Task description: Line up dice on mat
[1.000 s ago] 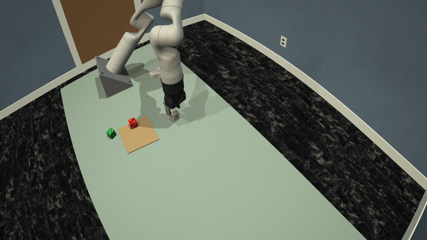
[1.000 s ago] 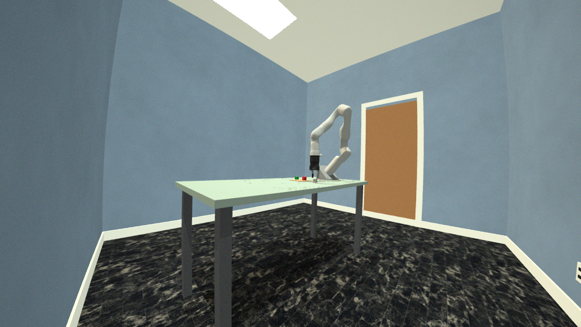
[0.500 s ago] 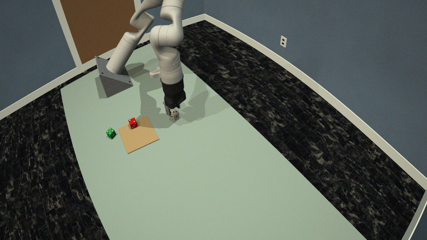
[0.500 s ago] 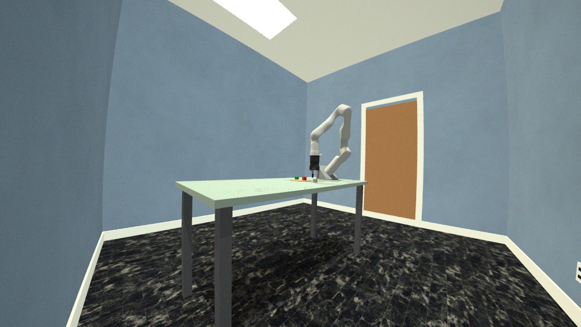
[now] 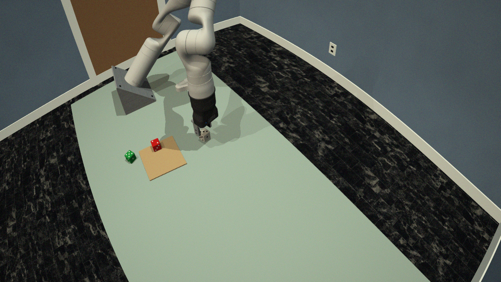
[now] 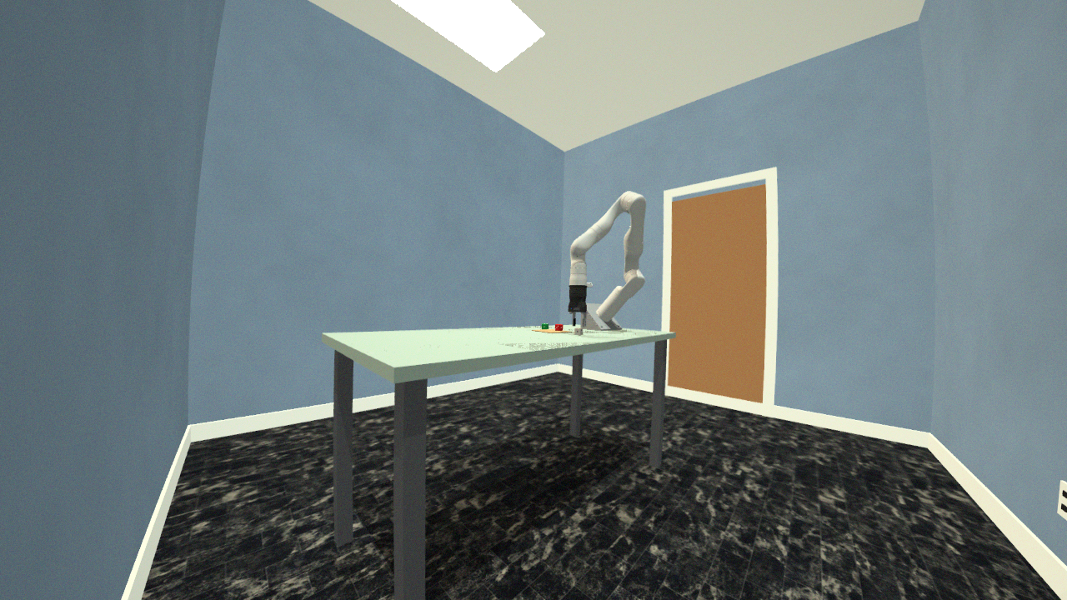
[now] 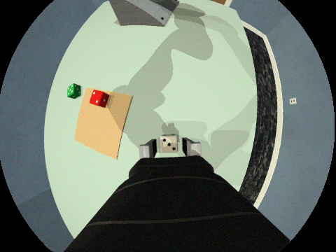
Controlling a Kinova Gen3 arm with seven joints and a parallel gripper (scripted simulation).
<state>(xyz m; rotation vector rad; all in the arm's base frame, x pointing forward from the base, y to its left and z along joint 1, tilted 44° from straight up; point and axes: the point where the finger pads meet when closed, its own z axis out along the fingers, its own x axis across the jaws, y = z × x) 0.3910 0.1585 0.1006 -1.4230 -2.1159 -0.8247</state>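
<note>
The white die lies 40 mm below my hand. From my hand the other things lie so: green die: 40 mm behind, 280 mm to the right, 40 mm below; tan mat: 10 mm ahead, 170 mm to the right, 50 mm below; red die: 40 mm behind, 170 mm to the right, 40 mm below.
</note>
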